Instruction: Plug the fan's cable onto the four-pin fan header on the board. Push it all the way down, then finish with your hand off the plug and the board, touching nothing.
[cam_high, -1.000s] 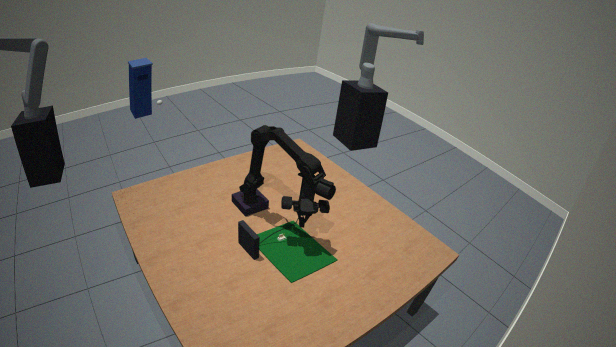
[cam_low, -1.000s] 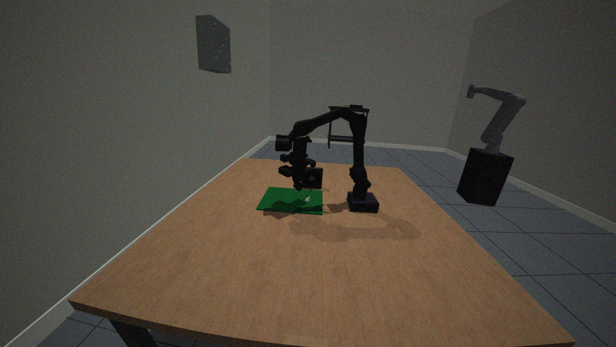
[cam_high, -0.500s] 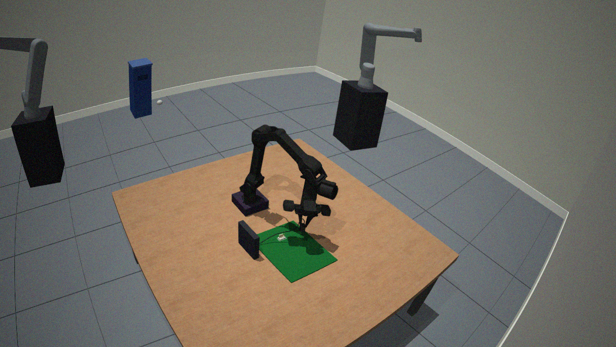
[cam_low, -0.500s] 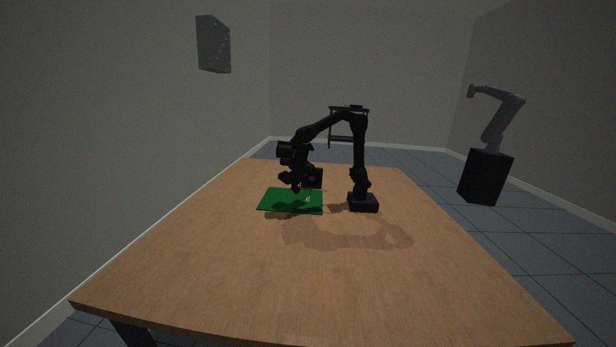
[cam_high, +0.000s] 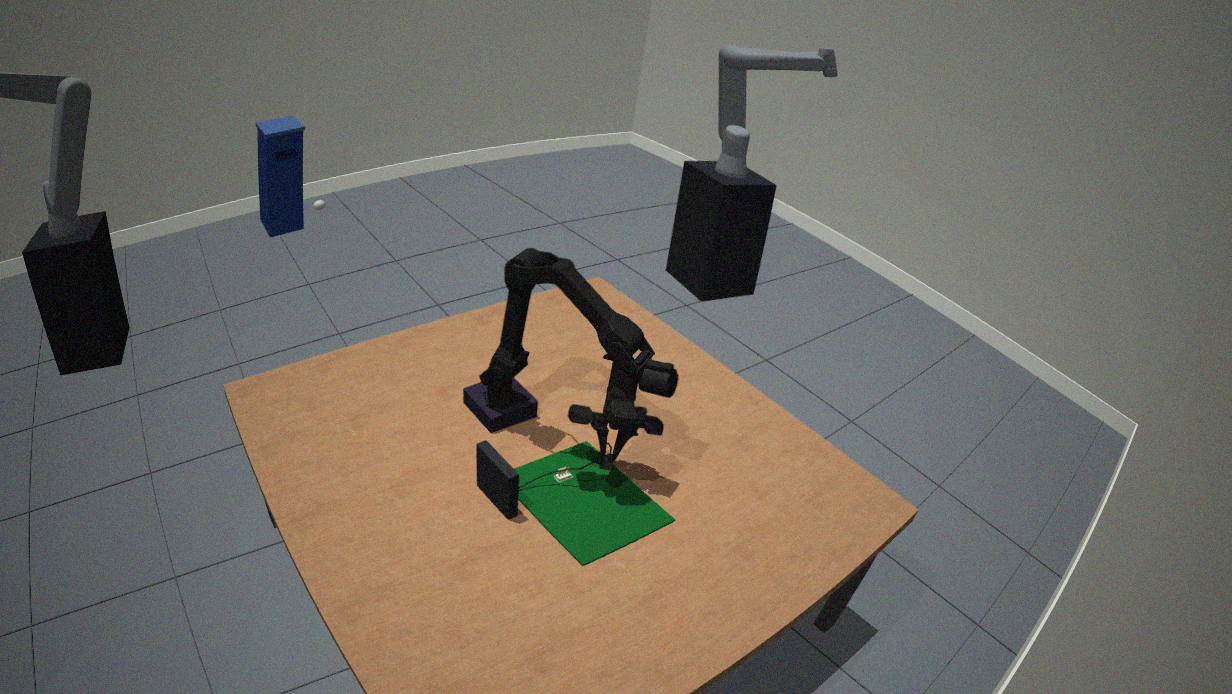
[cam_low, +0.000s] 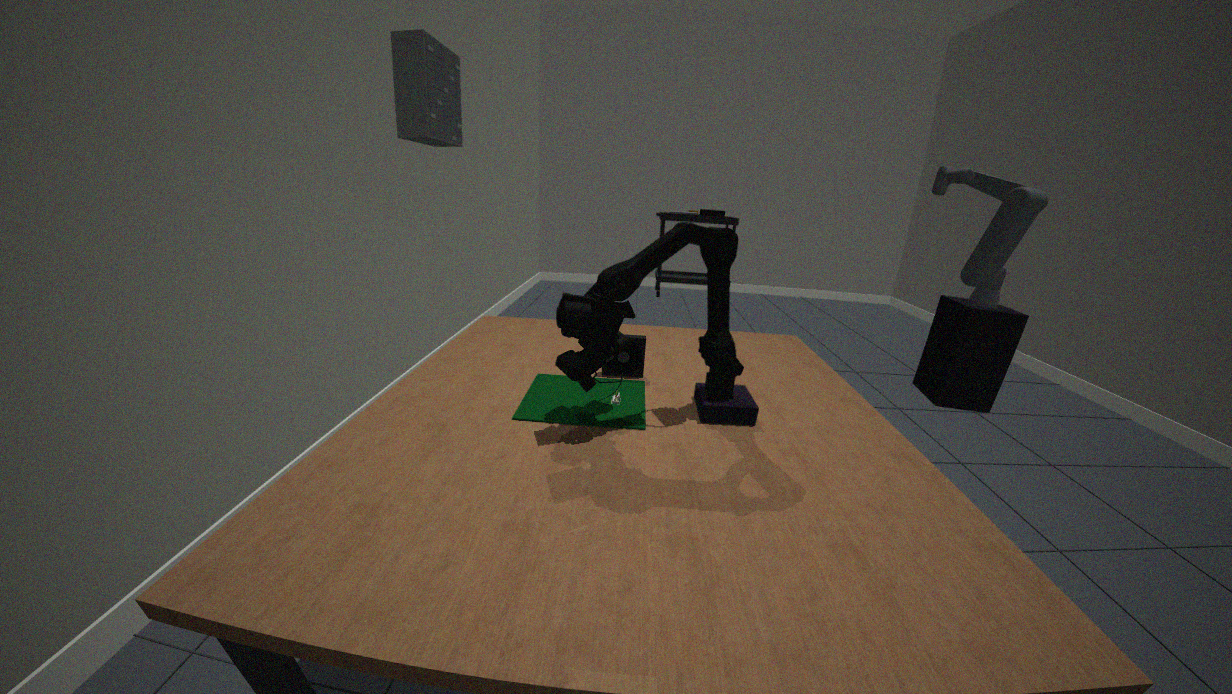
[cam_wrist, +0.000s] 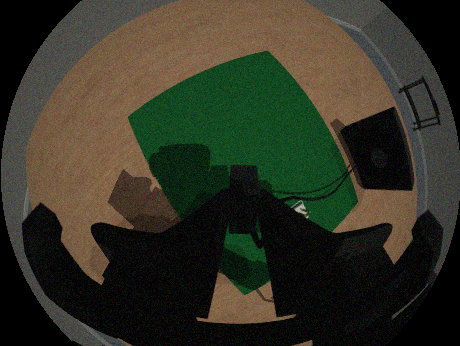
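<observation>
Now: gripper tip 9 cm above the white four-pin header, 6 cm to the left of it and 6 cm past it. The rest, counted from my gripper tip: green board: 10 cm below, 5 cm to the right, 1 cm ahead; then black square fan: 22 cm to the right, 4 cm behind, 3 cm below; then dark plug: 1 cm below, 1 cm behind.
</observation>
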